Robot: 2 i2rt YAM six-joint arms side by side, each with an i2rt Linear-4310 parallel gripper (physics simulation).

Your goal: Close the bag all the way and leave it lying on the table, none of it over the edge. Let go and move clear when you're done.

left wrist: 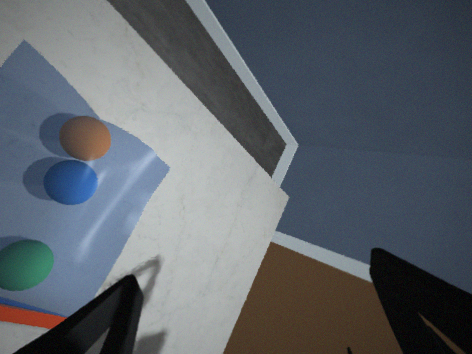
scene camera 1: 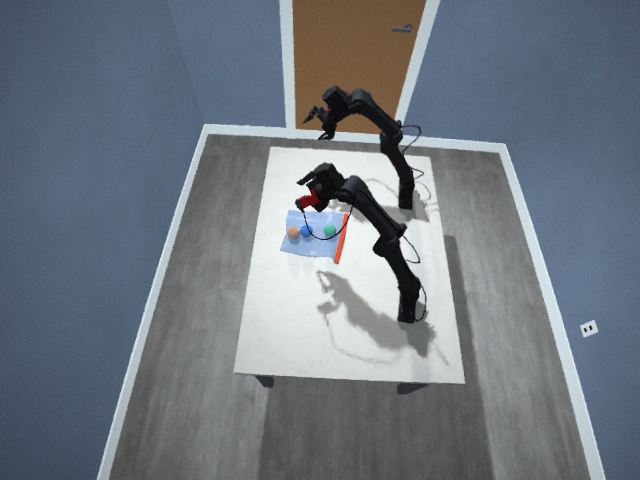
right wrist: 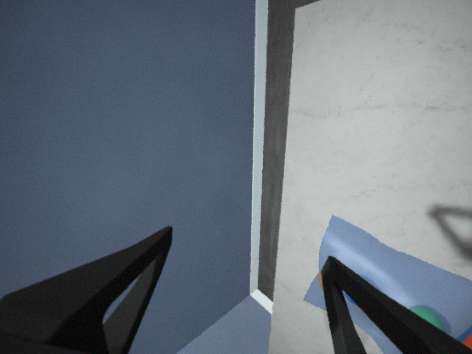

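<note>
A translucent blue bag (scene camera 1: pixel 315 249) (left wrist: pixel 117 215) (right wrist: pixel 395 270) lies flat on the table, inside its edges. A red-orange strip (scene camera 1: pixel 341 238) (left wrist: pixel 30 317) (right wrist: pixel 467 342) runs along its right side in scene camera 1. How far the bag is closed cannot be told. Orange (scene camera 1: pixel 293 232) (left wrist: pixel 85 138), blue (scene camera 1: pixel 306 230) (left wrist: pixel 71 182) and green (scene camera 1: pixel 329 230) (left wrist: pixel 26 265) (right wrist: pixel 427 316) balls show at the bag. My left gripper (scene camera 1: pixel 298 193) (left wrist: pixel 249 273) is open and empty, above the table near the bag's upper edge. My right gripper (scene camera 1: pixel 312 130) (right wrist: pixel 249 249) is open and empty, farther up, away from the bag.
The white table (scene camera 1: pixel 310 330) (left wrist: pixel 200 210) (right wrist: pixel 380 125) has its left edge a short way from the bag in scene camera 1. Both arms stand at the table's right side. The left arm's cable (scene camera 1: pixel 324 239) hangs across the view of the bag. A brown door (scene camera 1: pixel 351 56) stands beyond the table.
</note>
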